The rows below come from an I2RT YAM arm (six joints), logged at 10 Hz.
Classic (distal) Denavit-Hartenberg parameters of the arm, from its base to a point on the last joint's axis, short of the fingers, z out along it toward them. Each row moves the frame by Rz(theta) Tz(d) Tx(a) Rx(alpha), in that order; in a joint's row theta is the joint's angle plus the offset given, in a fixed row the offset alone. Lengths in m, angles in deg.
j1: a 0.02; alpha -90; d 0.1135; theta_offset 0
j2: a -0.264; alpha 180; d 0; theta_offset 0
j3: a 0.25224; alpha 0; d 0; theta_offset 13.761
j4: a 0.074; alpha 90; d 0; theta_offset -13.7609
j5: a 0; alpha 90; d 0; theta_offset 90
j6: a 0; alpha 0; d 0.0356; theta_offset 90
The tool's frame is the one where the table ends.
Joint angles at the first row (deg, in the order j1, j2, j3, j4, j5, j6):
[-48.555, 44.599, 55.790, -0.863, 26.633, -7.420]
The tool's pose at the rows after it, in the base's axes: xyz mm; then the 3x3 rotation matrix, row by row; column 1 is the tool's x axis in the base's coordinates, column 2 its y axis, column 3 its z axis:
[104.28, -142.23, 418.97], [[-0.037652, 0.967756, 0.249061], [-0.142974, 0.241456, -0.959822], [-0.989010, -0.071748, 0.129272]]
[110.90, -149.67, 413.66], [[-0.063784, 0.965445, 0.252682], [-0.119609, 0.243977, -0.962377], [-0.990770, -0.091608, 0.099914]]
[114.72, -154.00, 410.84], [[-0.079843, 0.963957, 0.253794], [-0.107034, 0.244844, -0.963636], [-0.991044, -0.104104, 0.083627]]
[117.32, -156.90, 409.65], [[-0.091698, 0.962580, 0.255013], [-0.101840, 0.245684, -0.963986], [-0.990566, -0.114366, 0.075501]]
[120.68, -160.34, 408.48], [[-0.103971, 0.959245, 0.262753], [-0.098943, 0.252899, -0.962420], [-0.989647, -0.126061, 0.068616]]
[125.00, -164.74, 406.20], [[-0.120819, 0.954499, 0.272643], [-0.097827, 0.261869, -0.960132], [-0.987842, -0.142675, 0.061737]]
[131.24, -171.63, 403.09], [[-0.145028, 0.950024, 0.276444], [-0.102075, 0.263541, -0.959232], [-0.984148, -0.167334, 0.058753]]
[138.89, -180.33, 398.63], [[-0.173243, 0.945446, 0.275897], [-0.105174, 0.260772, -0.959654], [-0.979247, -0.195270, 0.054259]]
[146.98, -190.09, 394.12], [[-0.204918, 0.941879, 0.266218], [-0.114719, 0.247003, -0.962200], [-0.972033, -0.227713, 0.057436]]
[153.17, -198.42, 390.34], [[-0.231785, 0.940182, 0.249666], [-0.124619, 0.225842, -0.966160], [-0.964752, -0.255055, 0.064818]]
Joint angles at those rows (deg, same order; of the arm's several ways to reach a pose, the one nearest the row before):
[-48.557, 46.610, 55.790, -0.863, 26.653, -7.901]
[-48.556, 48.490, 55.789, -0.884, 26.588, -8.163]
[-48.557, 49.626, 55.877, -0.885, 26.587, -8.404]
[-48.555, 50.436, 56.053, -0.777, 26.545, -8.754]
[-48.556, 51.419, 56.270, -0.470, 26.108, -9.191]
[-48.553, 52.620, 56.313, 0.230, 25.542, -9.912]
[-48.555, 54.478, 56.314, 1.891, 25.322, -11.245]
[-48.555, 56.838, 56.313, 3.967, 25.365, -12.754]
[-48.576, 59.506, 56.337, 6.830, 25.912, -14.786]
[-48.664, 61.758, 56.337, 9.585, 26.786, -16.688]

